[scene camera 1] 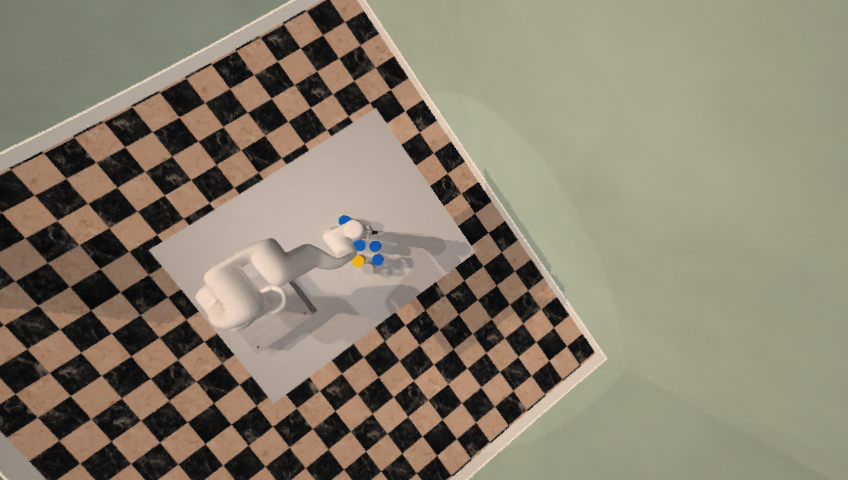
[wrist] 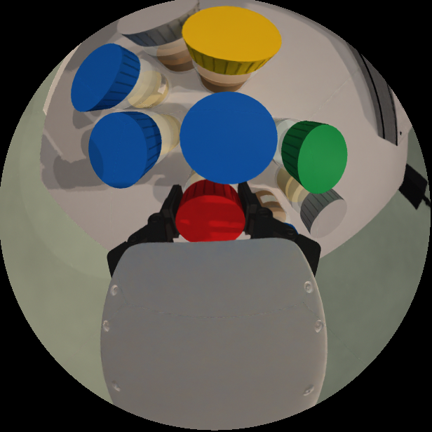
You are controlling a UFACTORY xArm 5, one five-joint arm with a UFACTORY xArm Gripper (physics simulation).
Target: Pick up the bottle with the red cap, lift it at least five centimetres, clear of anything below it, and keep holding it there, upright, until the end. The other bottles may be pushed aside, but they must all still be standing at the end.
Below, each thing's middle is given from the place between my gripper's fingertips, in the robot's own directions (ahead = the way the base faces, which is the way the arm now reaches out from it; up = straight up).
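Labels:
Red-capped bottle (wrist: 208, 211): my hand 10 mm above it.

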